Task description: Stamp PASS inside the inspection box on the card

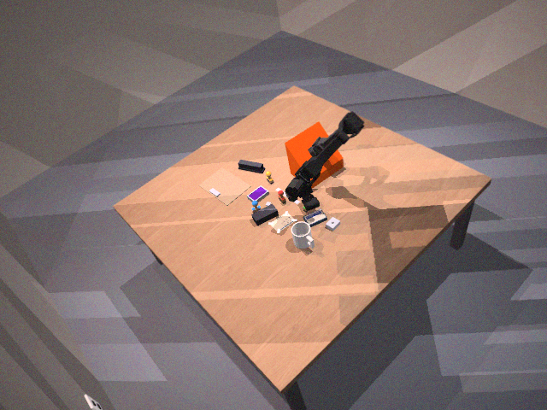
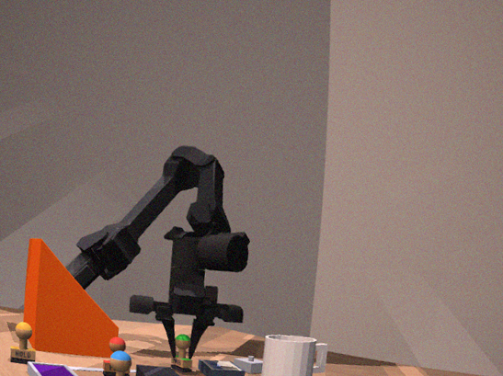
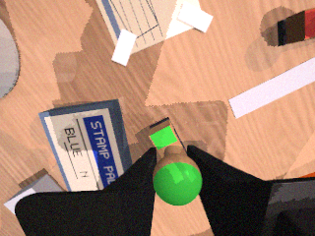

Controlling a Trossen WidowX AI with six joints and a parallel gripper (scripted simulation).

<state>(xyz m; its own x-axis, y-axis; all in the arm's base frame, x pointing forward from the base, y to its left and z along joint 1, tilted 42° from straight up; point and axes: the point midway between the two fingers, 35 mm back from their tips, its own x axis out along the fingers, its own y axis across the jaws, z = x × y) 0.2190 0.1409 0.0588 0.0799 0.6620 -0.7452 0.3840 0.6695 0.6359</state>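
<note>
Now: gripper tip right at the green stamp. Also, from my gripper tip: red-knob stamp 13 cm to the right, 4 cm ahead, 1 cm below; blue tin 7 cm to the left, 2 cm ahead, 1 cm below; white card 13 cm ahead, 3 cm to the right, 3 cm below.
</note>
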